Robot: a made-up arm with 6 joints.
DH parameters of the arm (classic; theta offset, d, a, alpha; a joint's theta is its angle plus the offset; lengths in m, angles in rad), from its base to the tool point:
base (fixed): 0.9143 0 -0.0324 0
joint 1: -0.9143 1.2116 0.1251 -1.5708
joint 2: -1.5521 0 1.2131 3.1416
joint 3: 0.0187 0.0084 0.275 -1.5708
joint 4: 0 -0.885 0.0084 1.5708
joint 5: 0 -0.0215 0.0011 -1.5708
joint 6: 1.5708 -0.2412 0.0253 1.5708
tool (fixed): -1.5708 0.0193 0 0
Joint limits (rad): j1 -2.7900..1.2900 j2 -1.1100..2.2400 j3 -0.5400..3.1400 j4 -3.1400..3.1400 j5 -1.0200..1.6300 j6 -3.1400..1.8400
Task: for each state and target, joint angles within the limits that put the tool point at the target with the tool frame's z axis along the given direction. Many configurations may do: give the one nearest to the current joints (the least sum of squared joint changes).
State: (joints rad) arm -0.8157 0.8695 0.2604 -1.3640 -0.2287 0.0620
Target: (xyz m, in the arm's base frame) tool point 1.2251 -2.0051 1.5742 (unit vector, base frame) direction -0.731 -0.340 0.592
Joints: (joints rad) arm -0.9643 1.0651 0.5673 -1.2169 0.4202 0.1516
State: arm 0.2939 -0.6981 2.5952 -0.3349 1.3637 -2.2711
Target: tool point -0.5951 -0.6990 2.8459 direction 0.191 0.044 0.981
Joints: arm 0.6718 0.0049 2.3966 -0.9026 0.8719 -2.3519
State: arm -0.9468 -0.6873 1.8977 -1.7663 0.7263 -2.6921
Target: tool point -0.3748 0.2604 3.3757 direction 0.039 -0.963 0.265
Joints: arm -1.1771 -0.1002 1.5232 -1.1081 1.0982 -1.8171
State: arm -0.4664 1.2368 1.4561 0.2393 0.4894 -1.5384
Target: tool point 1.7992 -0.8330 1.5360 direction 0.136 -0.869 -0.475
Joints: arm -0.3736 1.9979 2.4444 -0.4400 0.6880 -1.8834
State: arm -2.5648 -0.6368 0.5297 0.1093 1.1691 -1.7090
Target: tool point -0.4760 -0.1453 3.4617 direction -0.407 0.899 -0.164
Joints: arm -2.7781 -0.0652 0.6766 -0.2075 0.9786 -1.4912
